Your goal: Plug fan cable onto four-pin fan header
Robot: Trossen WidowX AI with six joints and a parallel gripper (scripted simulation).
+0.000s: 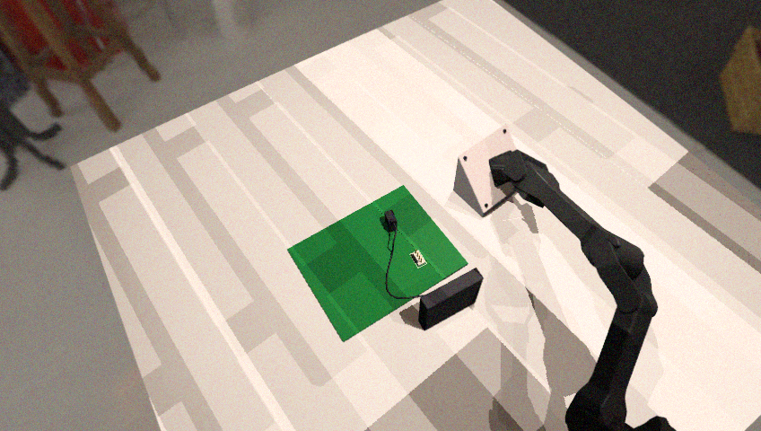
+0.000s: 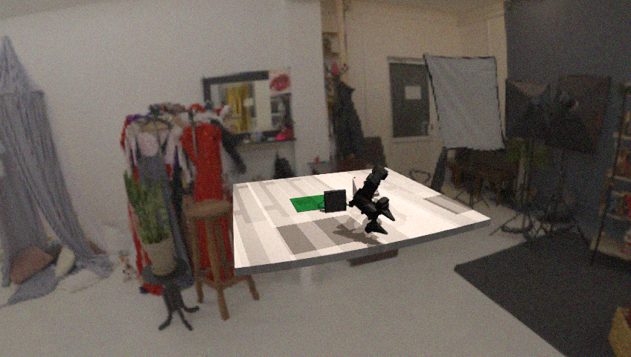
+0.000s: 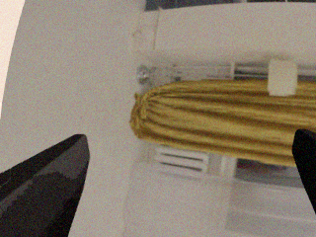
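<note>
My gripper tip is now 720 mm to the left of the fan plug, 100 mm short of it and 70 mm above it. Also, from my gripper tip: white four-pin header (620 mm to the right, 90 mm below, 90 mm ahead); then black fan (500 mm to the right, 100 mm ahead, 30 mm below); then green board (680 mm to the right, 160 mm ahead, 100 mm below).
</note>
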